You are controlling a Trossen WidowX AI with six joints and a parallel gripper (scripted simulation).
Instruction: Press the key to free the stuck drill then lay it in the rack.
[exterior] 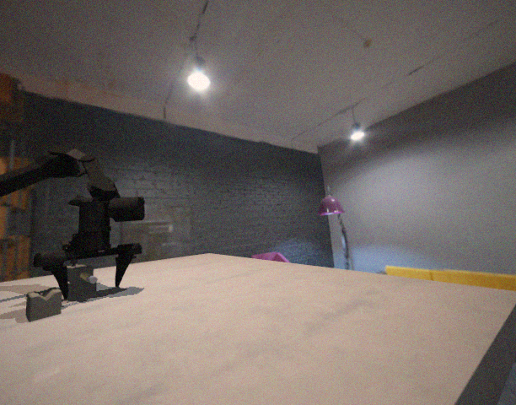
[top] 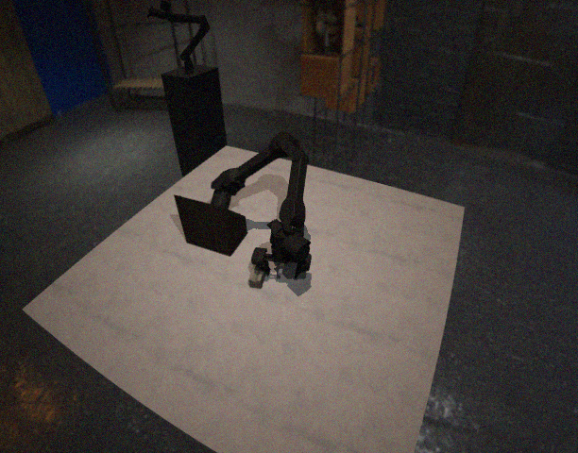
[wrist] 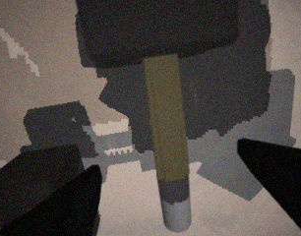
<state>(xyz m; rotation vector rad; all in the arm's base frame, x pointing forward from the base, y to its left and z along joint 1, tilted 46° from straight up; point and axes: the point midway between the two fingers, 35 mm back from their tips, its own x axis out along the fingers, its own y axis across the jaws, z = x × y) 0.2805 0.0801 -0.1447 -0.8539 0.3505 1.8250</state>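
Now: the drill 4 cm to the left of my gripper tip, 3 cm above it and 2 cm behind it. From my gripper tip the other things lie so: grey sleeve: 13 cm to the left, 6 cm behind, 3 cm above; then rack: 7 cm behind, 5 cm to the right.
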